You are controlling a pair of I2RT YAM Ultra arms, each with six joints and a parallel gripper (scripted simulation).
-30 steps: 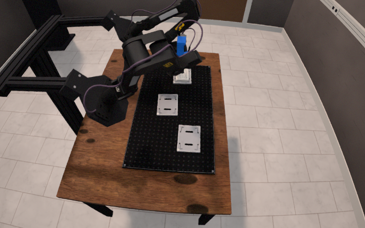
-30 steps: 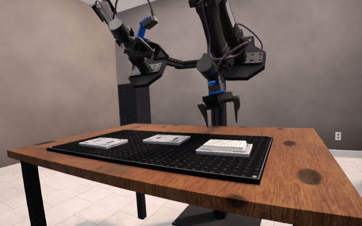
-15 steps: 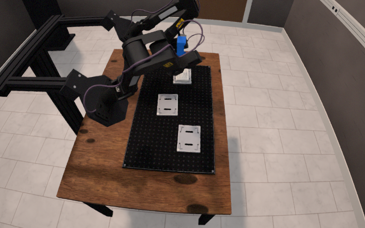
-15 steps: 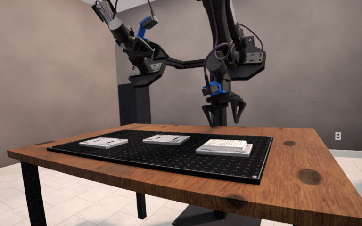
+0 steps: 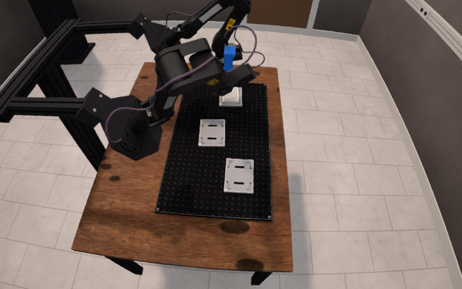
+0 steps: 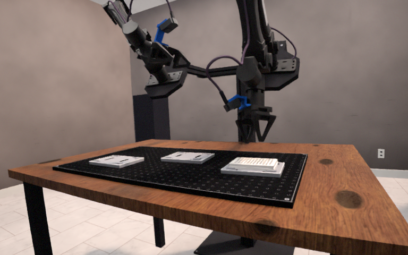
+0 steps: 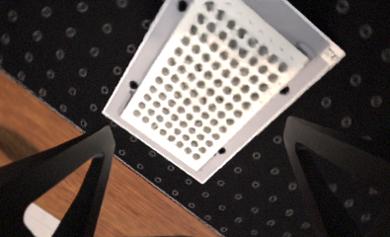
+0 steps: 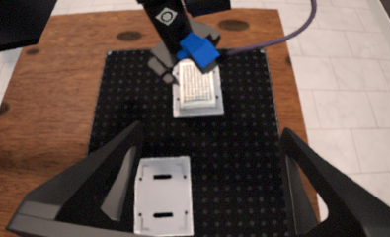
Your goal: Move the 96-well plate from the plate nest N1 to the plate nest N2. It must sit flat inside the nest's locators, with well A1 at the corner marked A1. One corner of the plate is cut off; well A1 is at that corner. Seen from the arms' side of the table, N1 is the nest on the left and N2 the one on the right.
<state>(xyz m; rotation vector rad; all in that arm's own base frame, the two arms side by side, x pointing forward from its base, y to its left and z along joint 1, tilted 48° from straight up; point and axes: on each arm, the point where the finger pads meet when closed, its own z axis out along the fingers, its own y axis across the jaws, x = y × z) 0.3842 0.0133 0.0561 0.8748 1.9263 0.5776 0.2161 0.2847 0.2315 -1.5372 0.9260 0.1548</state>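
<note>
My left gripper is now 7 cm above the white 96-well plate and 1 cm short of it. From my left hand the other things lie so: plate nest (50 cm to the right, 8 cm below, 7 cm ahead).
</note>
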